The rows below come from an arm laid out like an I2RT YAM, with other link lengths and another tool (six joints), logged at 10 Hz.
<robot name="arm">
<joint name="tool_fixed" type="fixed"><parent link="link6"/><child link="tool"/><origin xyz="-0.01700 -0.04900 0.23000" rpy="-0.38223 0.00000 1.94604"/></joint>
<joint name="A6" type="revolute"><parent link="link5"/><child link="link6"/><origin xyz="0.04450 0.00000 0.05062" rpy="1.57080 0.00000 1.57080"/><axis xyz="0 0 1"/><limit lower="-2.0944" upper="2.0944"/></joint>
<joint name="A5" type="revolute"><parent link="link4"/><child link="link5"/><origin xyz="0.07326 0.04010 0.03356" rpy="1.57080 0.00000 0.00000"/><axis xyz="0 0 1"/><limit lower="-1.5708" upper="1.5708"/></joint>
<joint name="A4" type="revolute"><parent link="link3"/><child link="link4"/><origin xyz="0.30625 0.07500 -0.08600" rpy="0.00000 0.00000 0.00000"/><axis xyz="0 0 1"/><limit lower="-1.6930" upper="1.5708"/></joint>
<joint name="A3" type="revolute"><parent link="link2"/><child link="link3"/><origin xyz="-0.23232 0.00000 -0.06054" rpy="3.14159 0.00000 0.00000"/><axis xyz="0 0 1"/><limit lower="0.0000" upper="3.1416"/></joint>
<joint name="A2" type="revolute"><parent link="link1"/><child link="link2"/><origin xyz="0.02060 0.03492 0.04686" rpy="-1.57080 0.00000 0.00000"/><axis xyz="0 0 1"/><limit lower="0.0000" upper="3.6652"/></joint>
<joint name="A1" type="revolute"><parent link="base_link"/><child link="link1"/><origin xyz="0.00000 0.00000 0.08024" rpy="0.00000 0.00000 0.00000"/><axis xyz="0 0 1"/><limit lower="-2.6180" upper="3.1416"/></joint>
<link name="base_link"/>
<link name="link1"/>
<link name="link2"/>
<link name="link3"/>
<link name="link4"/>
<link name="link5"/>
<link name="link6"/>
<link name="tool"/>
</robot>
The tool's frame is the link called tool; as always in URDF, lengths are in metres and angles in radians.
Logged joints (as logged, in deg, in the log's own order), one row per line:
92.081, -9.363, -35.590, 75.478, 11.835, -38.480
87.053, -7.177, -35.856, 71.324, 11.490, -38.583
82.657, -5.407, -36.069, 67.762, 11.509, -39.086
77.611, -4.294, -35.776, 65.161, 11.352, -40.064
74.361, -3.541, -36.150, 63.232, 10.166, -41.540
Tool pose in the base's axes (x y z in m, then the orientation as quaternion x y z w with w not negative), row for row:
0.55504, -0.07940, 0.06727, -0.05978, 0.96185, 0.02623, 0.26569
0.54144, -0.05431, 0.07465, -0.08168, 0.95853, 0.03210, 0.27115
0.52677, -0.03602, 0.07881, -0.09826, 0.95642, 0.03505, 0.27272
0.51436, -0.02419, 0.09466, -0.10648, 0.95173, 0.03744, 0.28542
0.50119, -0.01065, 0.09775, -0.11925, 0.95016, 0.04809, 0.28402
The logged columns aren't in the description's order. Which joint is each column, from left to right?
Columns, left to right: A2, A1, A6, A3, A5, A4.
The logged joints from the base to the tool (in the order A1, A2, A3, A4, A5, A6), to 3 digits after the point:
-9.363, 92.081, 75.478, -38.480, 11.835, -35.590
-7.177, 87.053, 71.324, -38.583, 11.490, -35.856
-5.407, 82.657, 67.762, -39.086, 11.509, -36.069
-4.294, 77.611, 65.161, -40.064, 11.352, -35.776
-3.541, 74.361, 63.232, -41.540, 10.166, -36.150

